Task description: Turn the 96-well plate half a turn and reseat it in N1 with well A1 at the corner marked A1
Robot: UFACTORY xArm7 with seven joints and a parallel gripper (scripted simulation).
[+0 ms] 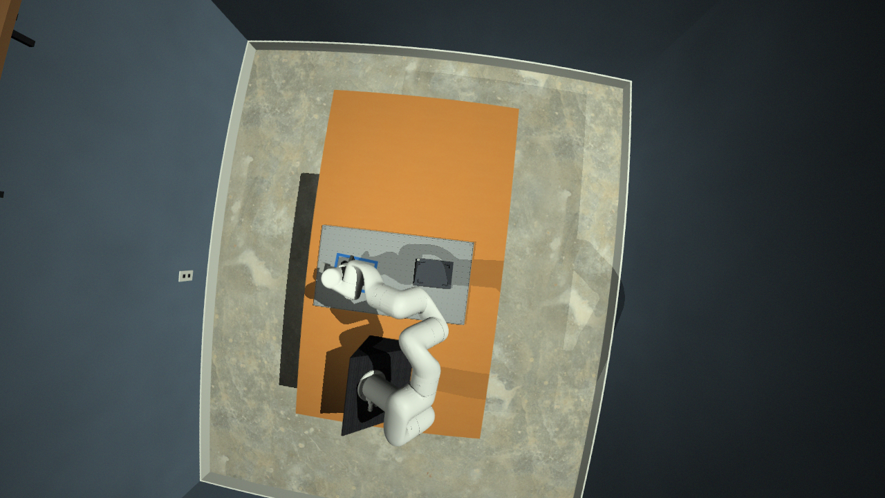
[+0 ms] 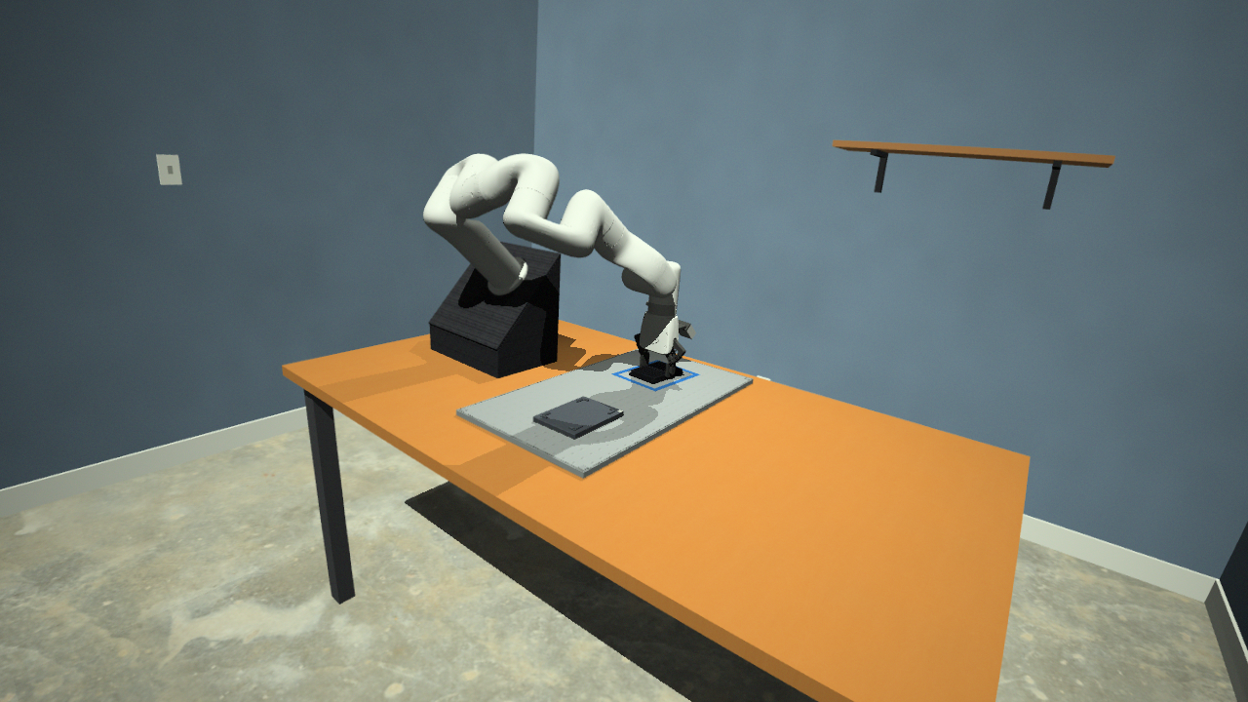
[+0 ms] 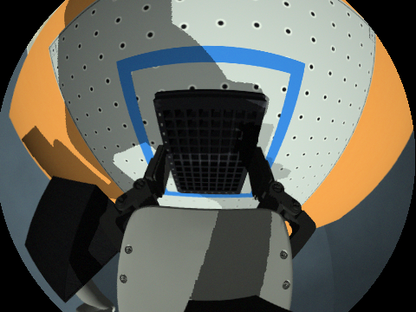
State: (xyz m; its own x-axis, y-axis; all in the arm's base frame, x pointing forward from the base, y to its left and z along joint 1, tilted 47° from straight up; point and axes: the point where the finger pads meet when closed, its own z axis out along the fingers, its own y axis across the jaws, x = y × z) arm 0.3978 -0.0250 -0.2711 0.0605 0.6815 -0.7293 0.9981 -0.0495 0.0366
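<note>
Now: hand 5 cm short of the dark plate nest N1, 36 cm to the left of it and 1 cm above it. Also, from my hand: black 96-well plate (1 cm below); white A1 mark (10 cm ahead, 28 cm to the right, 1 cm below).
</note>
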